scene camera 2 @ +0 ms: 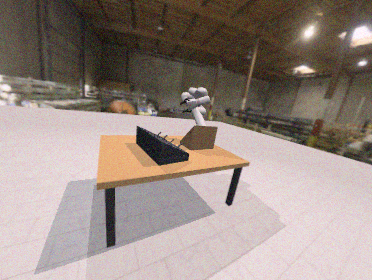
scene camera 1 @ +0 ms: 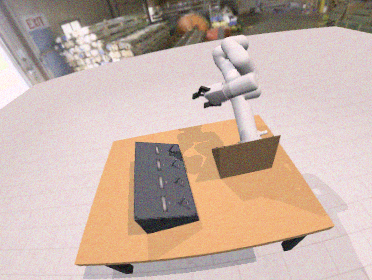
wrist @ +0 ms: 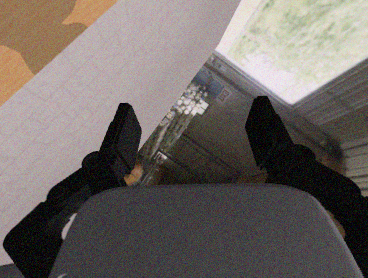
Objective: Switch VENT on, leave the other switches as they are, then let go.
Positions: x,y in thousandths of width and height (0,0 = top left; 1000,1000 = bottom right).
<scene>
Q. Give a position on a dark sloped switch panel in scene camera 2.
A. At 440,545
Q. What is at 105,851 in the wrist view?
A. My gripper.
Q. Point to a dark sloped switch panel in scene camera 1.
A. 421,695
</scene>
